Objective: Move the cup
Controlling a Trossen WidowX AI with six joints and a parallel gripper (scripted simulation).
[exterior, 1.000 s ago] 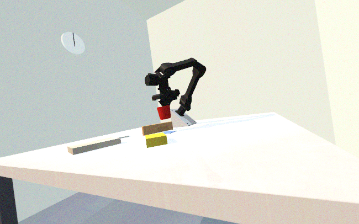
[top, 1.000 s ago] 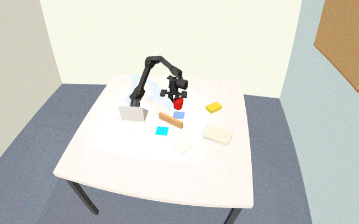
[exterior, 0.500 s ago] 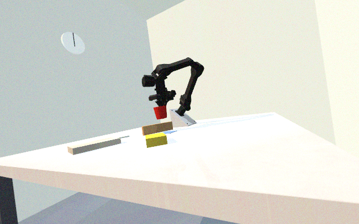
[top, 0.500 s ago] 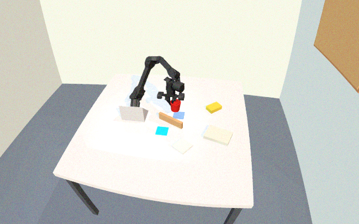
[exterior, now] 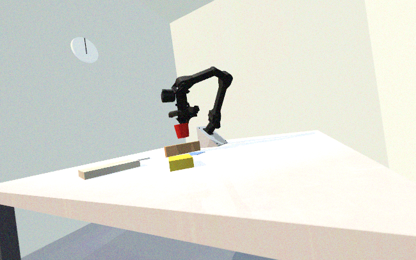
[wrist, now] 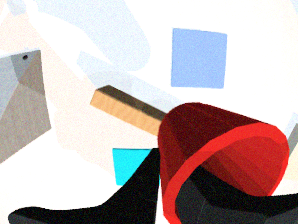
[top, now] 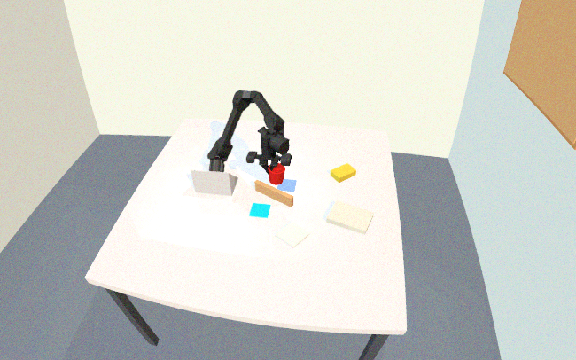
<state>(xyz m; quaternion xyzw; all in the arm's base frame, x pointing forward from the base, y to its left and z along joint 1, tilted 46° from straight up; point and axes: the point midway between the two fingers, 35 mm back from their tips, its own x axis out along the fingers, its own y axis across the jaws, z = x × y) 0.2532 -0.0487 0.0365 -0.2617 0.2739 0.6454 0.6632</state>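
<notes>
My gripper tip is 100 mm above the wooden block, 20 mm to the left of it and 20 mm short of it. Also, from my gripper tip: red cup 30 mm ahead; white tile 240 mm to the right, 130 mm ahead, 120 mm below; light blue pad 130 mm below, 70 mm to the left, 70 mm ahead.
</notes>
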